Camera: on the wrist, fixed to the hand. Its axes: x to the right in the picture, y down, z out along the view.
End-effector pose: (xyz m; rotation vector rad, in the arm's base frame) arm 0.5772 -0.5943 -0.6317 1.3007 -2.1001 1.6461
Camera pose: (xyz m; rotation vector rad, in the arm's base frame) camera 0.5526 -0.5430 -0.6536 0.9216 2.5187 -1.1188
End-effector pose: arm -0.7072 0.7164 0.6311 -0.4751 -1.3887 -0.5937
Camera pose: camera -0.6538 0.7165 0.6016 -1.4435 -0.2027 0.3460
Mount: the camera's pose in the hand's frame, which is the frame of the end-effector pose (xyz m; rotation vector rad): -0.0250 0.0333 -0.0445 -0.4101 0.4139 1.5678
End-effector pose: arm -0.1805 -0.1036 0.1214 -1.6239 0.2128 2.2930
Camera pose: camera -0.1448 -0.1526 0.1275 1.1892 -0.7731 -1.3144
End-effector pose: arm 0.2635 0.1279 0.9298 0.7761 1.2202 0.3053
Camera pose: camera 0.2202 0.1530 0.9646 1.1952 0.6109 1.9935
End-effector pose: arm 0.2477 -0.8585 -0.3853 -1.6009 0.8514 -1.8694
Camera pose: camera 0.2075 -0.8566 -0.4310 -0.2404 1.9358 -0.8020
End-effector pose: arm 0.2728 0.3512 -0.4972 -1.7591 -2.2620 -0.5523
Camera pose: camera 0.3090 0.3174 -0.4617 -2.5290 -0.1229 -0.8184
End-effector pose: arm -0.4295 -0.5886 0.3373 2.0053 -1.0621 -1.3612
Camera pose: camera -0.4043 -0.5886 0.3928 0.5947 -1.4080 -0.2204
